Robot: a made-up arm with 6 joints. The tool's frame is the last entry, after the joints.
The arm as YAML. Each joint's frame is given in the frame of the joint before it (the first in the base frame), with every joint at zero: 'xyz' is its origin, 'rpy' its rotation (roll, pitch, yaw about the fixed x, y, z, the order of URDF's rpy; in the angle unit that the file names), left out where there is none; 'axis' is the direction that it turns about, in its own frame. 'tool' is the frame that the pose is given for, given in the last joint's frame.
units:
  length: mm
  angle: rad
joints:
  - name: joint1
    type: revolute
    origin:
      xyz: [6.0, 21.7, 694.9]
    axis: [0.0, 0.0, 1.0]
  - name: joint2
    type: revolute
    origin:
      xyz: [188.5, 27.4, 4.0]
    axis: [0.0, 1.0, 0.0]
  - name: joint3
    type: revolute
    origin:
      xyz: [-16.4, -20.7, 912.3]
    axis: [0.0, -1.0, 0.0]
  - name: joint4
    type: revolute
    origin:
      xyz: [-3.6, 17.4, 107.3]
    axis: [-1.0, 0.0, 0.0]
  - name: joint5
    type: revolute
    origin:
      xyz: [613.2, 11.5, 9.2]
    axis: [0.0, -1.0, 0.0]
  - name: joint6
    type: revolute
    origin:
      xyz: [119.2, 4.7, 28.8]
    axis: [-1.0, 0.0, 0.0]
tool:
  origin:
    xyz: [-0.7, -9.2, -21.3]
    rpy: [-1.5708, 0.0, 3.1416]
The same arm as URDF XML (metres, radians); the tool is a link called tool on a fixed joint. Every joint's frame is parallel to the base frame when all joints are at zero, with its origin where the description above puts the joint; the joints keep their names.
<robot name="arm">
<link name="base_link"/>
<link name="link1"/>
<link name="link2"/>
<link name="link3"/>
<link name="link4"/>
<link name="link5"/>
<link name="link6"/>
<link name="tool"/>
<joint name="joint1" type="continuous"><parent link="base_link"/><child link="link1"/><origin xyz="0.0060 0.0217 0.6949" rpy="0.0000 0.0000 0.0000"/><axis xyz="0 0 1"/></joint>
<joint name="joint2" type="continuous"><parent link="link1"/><child link="link2"/><origin xyz="0.1885 0.0274 0.0040" rpy="0.0000 0.0000 0.0000"/><axis xyz="0 1 0"/></joint>
<joint name="joint3" type="continuous"><parent link="link2"/><child link="link3"/><origin xyz="-0.0164 -0.0207 0.9123" rpy="0.0000 0.0000 0.0000"/><axis xyz="0 -1 0"/></joint>
<joint name="joint4" type="continuous"><parent link="link3"/><child link="link4"/><origin xyz="-0.0036 0.0174 0.1073" rpy="0.0000 0.0000 0.0000"/><axis xyz="-1 0 0"/></joint>
<joint name="joint5" type="continuous"><parent link="link4"/><child link="link5"/><origin xyz="0.6132 0.0115 0.0092" rpy="0.0000 0.0000 0.0000"/><axis xyz="0 -1 0"/></joint>
<joint name="joint6" type="continuous"><parent link="link5"/><child link="link6"/><origin xyz="0.1192 0.0047 0.0288" rpy="0.0000 0.0000 0.0000"/><axis xyz="-1 0 0"/></joint>
<joint name="tool_fixed" type="fixed"><parent link="link6"/><child link="tool"/><origin xyz="-0.0007 -0.0092 -0.0213" rpy="-1.5708 0.0000 -3.1416"/></joint>
</robot>

